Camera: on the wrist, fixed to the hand. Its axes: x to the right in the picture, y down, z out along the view.
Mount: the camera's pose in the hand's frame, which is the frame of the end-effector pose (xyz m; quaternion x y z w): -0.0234 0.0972 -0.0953 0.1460 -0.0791 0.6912 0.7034
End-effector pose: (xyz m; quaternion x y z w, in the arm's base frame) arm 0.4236 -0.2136 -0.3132 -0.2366 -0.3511 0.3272 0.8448
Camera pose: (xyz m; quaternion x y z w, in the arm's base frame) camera 0.4447 -0.1811 -0.4458 -0.2599 -0.1025 0.8840 0.3748
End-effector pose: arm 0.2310 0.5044 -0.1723 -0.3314 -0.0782 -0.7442 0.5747
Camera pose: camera 0.2835 0.4440 -0.2849 -0.2621 0.0199 -0.0886 0.9608
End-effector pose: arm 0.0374 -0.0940 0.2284 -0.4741 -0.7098 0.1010 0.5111
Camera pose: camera 0.1717 -0.0932 0.1962 -0.7414 -0.1972 0.5654 0.3028
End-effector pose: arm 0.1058 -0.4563 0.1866 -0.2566 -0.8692 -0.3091 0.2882
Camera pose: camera 0.2155 -0.4621 0.2703 -0.7636 -0.5019 0.1290 0.3851
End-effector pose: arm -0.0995 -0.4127 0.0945 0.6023 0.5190 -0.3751 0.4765
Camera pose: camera -0.0123 -0.3278 0.1598 0.8223 -0.1437 -0.0579 0.5476
